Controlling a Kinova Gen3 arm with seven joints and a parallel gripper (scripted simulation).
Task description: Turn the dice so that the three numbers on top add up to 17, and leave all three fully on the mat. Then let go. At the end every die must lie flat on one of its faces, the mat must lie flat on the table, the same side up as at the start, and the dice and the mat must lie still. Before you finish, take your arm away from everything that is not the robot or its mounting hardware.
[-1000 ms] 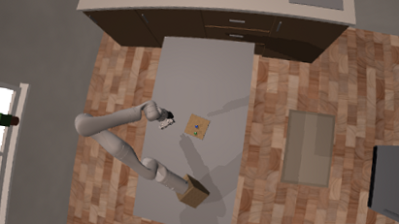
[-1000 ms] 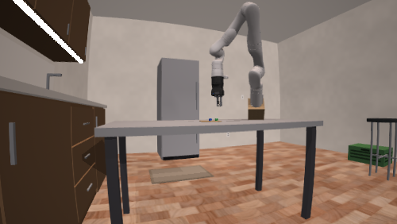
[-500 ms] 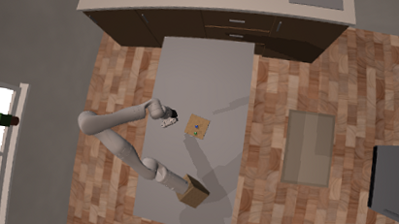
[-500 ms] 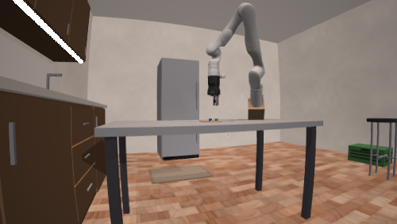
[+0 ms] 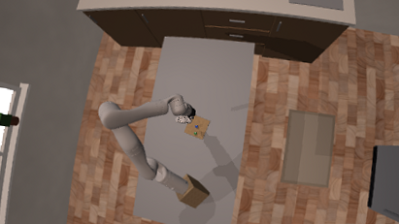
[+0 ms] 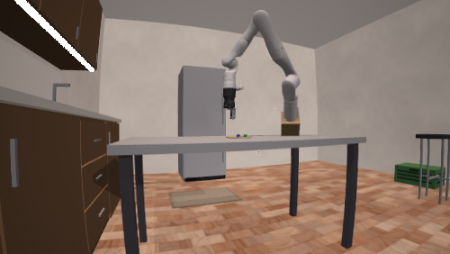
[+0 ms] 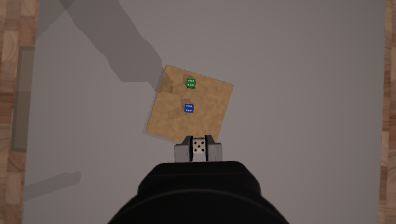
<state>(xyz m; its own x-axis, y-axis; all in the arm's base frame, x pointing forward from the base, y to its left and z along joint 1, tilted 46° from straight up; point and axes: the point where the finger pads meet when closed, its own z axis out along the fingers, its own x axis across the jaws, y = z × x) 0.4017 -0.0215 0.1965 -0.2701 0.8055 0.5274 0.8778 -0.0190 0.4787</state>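
Right now the blue die is 40 mm behind my hand, 30 mm to the right of it and 120 mm below it. Also, from my hand: white die: 10 mm below; then tan mat: 40 mm behind, 30 mm to the right, 130 mm below; then green die: 90 mm behind, 40 mm to the right, 120 mm below.
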